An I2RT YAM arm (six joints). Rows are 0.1 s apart.
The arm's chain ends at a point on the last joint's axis. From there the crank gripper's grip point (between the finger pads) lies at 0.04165 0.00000 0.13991 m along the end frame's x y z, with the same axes.
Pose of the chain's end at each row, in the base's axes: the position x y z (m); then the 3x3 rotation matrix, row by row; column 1 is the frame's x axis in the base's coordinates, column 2 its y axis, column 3 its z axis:
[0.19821, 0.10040, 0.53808], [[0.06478, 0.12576, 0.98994], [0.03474, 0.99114, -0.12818], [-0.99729, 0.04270, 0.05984]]
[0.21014, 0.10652, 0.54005], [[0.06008, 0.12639, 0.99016], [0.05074, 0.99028, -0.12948], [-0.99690, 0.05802, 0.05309]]
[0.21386, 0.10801, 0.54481], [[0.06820, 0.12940, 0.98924], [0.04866, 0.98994, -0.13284], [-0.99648, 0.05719, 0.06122]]
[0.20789, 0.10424, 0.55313], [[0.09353, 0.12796, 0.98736], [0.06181, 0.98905, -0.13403], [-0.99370, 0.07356, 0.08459]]
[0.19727, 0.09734, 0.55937], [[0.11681, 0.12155, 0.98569], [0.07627, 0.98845, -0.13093], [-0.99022, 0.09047, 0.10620]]
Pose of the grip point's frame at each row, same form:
[0.33941, 0.08391, 0.50492], [[0.06478, 0.12576, 0.98994], [0.03474, 0.99114, -0.12818], [-0.99729, 0.04270, 0.05984]]
[0.35118, 0.09052, 0.50596], [[0.06008, 0.12639, 0.99016], [0.05074, 0.99028, -0.12948], [-0.99690, 0.05802, 0.05309]]
[0.35511, 0.09145, 0.51187], [[0.06820, 0.12940, 0.98924], [0.04866, 0.98994, -0.13284], [-0.99648, 0.05719, 0.06122]]
[0.34993, 0.08806, 0.52358], [[0.09353, 0.12796, 0.98736], [0.06181, 0.98905, -0.13403], [-0.99370, 0.07356, 0.08459]]
[0.34004, 0.08220, 0.53299], [[0.11681, 0.12155, 0.98569], [0.07627, 0.98845, -0.13093], [-0.99022, 0.09047, 0.10620]]

